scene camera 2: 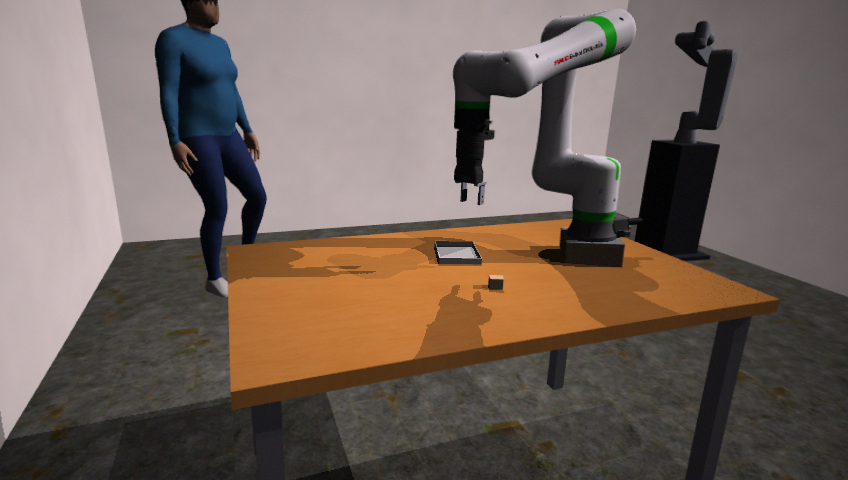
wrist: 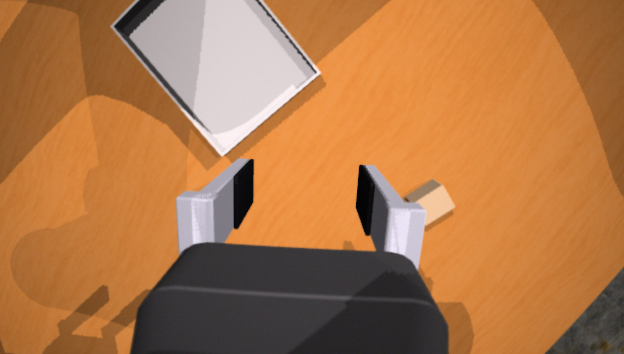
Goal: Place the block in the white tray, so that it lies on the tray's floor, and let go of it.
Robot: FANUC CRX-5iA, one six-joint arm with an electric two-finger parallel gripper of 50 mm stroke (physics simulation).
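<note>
A small light wooden block lies on the table beside the tray, on the side nearer scene camera 2. In the wrist view it is right of the right finger, which hides a part of it. The white tray stands on the table; its visible floor holds no block, and its far end is cut off in the wrist view. My gripper is open with nothing between its fingers. It points down and hangs high above the table, apart from block and tray.
The wooden table carries the robot's base at its right rear. A person in a blue top stands behind the table's left end. A dark pedestal with a second, grey arm stands behind at the right.
</note>
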